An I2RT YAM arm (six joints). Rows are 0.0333 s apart.
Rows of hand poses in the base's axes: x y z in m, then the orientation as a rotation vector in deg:
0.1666, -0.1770, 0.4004, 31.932, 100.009, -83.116
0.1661, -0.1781, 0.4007, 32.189, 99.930, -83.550
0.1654, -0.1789, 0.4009, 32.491, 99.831, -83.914
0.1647, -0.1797, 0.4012, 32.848, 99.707, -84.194
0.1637, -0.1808, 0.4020, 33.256, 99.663, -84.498
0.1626, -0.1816, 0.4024, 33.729, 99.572, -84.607
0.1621, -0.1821, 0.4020, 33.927, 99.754, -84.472
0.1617, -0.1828, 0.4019, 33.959, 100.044, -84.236
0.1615, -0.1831, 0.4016, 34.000, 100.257, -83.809
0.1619, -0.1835, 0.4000, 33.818, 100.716, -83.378
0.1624, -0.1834, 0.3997, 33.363, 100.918, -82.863
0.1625, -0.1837, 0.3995, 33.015, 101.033, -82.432
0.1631, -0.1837, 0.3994, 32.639, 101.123, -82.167
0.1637, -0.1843, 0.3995, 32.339, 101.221, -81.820
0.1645, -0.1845, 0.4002, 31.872, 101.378, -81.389
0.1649, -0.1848, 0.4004, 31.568, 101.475, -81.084
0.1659, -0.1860, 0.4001, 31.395, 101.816, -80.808
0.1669, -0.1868, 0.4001, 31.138, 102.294, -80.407
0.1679, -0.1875, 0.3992, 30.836, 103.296, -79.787
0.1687, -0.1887, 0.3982, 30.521, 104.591, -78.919
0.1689, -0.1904, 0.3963, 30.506, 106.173, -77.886
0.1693, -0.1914, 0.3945, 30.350, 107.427, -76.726
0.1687, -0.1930, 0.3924, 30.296, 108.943, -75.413
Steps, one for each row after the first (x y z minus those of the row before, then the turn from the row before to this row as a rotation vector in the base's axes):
-0.0005, -0.0011, 0.0003, -0.146, 0.076, -0.403
-0.0007, -0.0008, 0.0002, -0.111, 0.014, -0.389
-0.0007, -0.0008, 0.0003, -0.069, -0.062, -0.373
-0.0010, -0.0011, 0.0008, -0.015, -0.011, -0.431
-0.0011, -0.0008, 0.0004, 0.063, -0.161, -0.354
-0.0005, -0.0005, -0.0004, 0.232, -0.008, -0.076
-0.0004, -0.0007, -0.0001, 0.280, 0.068, 0.073
-0.0002, -0.0003, -0.0003, 0.321, -0.083, 0.187
0.0004, -0.0004, -0.0016, 0.389, 0.156, 0.298
0.0005, 0.0001, -0.0003, 0.183, 0.025, 0.558
0.0001, -0.0003, -0.0002, 0.135, -0.025, 0.453
0.0006, 0.0000, -0.0001, 0.038, 0.050, 0.381
0.0006, -0.0006, 0.0001, 0.106, -0.008, 0.377
0.0008, -0.0002, 0.0007, 0.119, 0.046, 0.524
0.0004, -0.0003, 0.0002, 0.086, 0.015, 0.355
0.0010, -0.0012, -0.0003, 0.256, 0.161, 0.218
0.0010, -0.0008, 0.0000, 0.361, 0.225, 0.321
0.0010, -0.0007, -0.0009, 0.738, 0.510, 0.391
0.0008, -0.0012, -0.0010, 1.011, 0.611, 0.484
0.0002, -0.0017, -0.0019, 1.347, 0.659, 0.322
0.0004, -0.0010, -0.0018, 1.182, 0.411, 0.522
-0.0006, -0.0016, -0.0021, 1.431, 0.515, 0.482

